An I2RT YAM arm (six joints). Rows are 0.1 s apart.
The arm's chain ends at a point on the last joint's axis. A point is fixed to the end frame.
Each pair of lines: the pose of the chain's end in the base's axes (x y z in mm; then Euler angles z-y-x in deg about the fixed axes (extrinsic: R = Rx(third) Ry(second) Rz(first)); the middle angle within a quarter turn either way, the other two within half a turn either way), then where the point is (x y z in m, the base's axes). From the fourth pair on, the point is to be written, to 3 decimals.
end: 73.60 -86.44 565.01 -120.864 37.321 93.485
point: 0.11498 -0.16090 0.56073
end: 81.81 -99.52 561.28 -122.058 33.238 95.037
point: 0.11778 -0.17660 0.55500
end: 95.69 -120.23 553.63 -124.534 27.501 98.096
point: 0.12378 -0.20010 0.54332
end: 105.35 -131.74 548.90 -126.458 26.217 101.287
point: 0.132 -0.212 0.534
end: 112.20 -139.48 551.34 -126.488 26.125 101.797
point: 0.138 -0.219 0.536
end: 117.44 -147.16 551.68 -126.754 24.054 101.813
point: 0.141 -0.228 0.536
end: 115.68 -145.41 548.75 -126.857 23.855 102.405
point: 0.139 -0.226 0.533
